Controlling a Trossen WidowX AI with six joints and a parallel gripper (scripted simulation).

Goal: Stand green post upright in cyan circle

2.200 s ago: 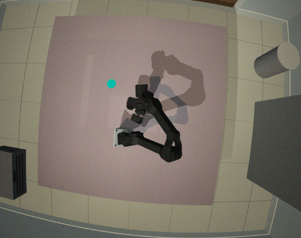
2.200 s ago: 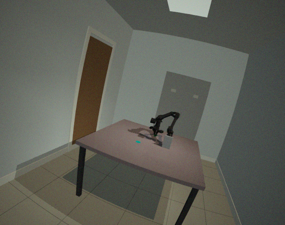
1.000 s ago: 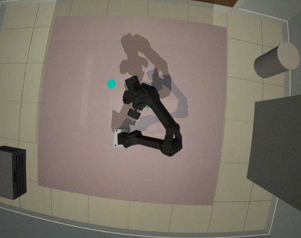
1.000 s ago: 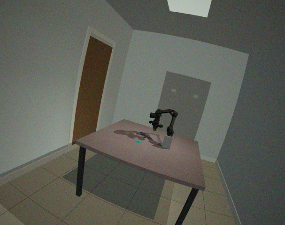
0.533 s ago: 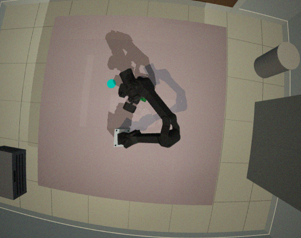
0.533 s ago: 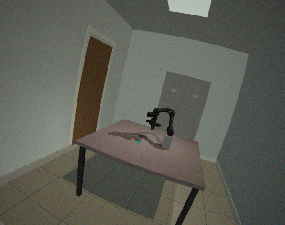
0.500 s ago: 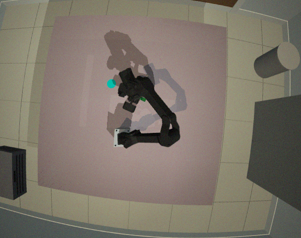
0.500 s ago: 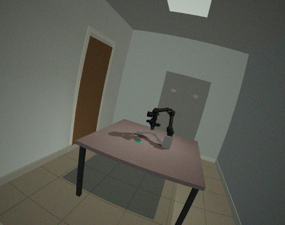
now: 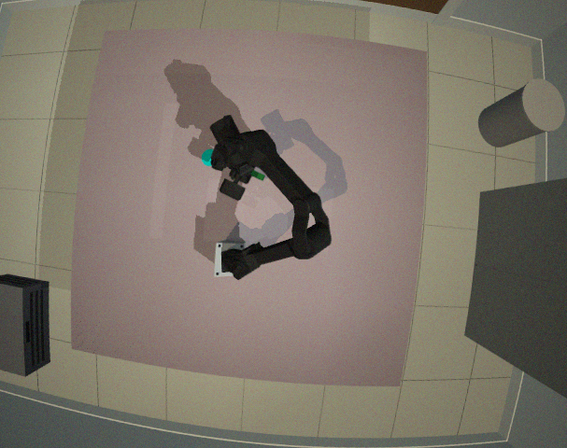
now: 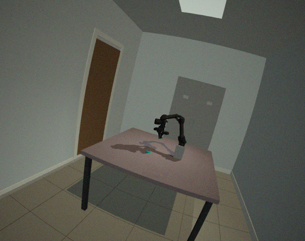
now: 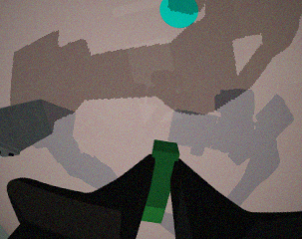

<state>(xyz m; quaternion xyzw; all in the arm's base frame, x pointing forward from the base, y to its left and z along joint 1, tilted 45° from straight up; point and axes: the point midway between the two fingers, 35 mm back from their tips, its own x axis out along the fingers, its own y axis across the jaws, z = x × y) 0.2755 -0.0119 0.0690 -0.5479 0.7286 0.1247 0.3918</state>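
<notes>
Now: gripper tip 70 mm short of the cyan circle, 150 mm to the right of it and 150 mm above it. Also, from my gripper tip: green post 10 mm behind, 20 mm to the right.
</notes>
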